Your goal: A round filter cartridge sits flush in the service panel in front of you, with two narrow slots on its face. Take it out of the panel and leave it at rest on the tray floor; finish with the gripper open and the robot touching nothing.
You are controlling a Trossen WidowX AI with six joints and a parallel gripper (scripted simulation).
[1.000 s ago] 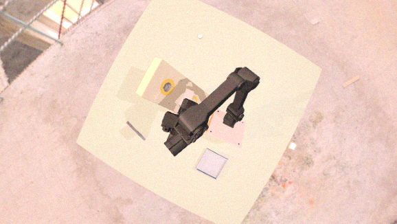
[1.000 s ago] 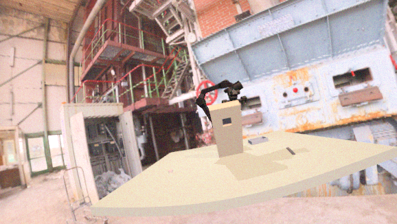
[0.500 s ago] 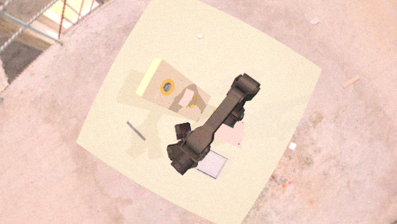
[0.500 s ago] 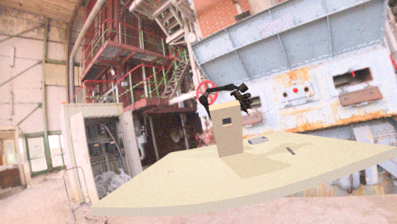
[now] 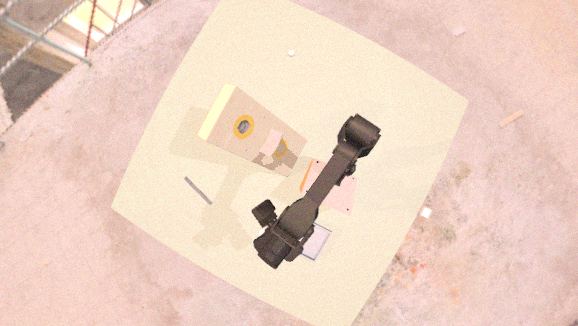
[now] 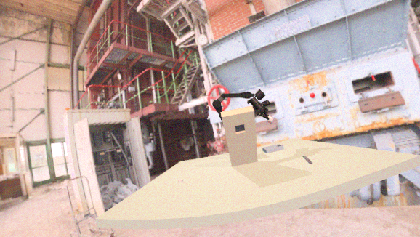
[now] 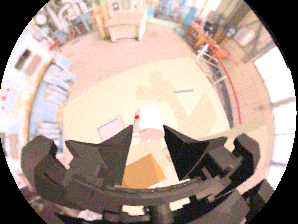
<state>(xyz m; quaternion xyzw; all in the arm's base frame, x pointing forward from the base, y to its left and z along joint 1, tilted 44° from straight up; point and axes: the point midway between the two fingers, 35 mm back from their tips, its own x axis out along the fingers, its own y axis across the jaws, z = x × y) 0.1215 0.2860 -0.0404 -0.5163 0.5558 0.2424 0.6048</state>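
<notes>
My gripper tip is now 17 cm past the tray, 3 cm to the right of it and 25 cm above it. Also, from my gripper tip: round filter cartridge (right at my gripper tip).
</notes>
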